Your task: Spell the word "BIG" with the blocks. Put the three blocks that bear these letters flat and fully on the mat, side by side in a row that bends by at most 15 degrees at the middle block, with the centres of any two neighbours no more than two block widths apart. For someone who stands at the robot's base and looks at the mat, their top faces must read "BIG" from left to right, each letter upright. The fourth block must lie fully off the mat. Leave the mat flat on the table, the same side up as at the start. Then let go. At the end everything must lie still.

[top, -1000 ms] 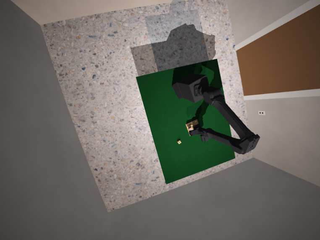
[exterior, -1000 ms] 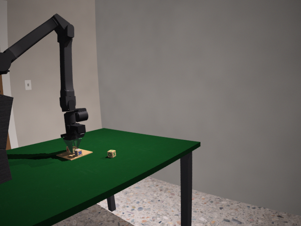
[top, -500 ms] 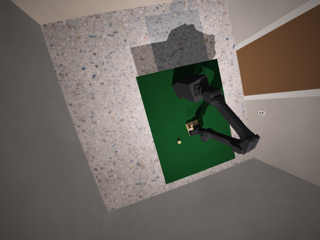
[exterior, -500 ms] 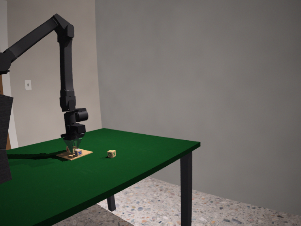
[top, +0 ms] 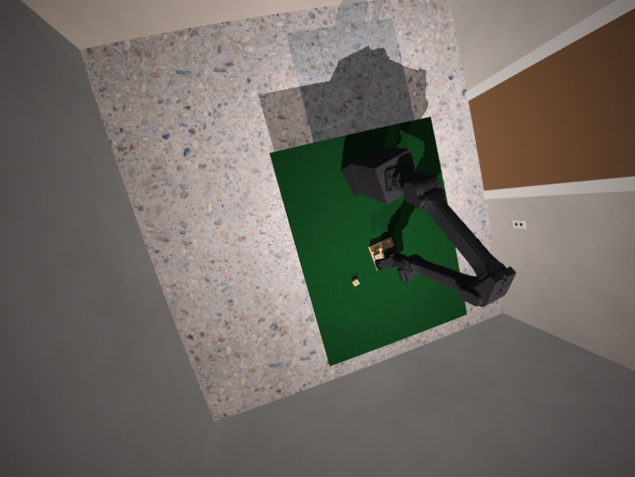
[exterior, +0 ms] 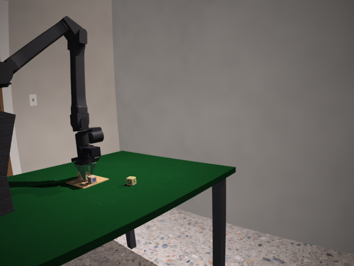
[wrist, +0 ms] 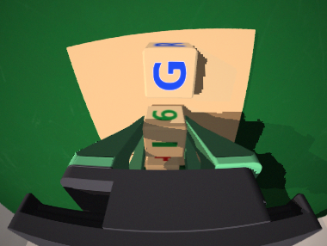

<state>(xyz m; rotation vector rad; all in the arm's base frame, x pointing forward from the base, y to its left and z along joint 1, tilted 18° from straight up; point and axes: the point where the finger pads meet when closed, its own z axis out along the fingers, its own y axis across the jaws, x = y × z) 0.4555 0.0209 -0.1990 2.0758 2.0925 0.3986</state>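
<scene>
My gripper is now right at the I block. Round my hand: tan mat: 2 cm below; B block: 5 cm to the left.
</scene>
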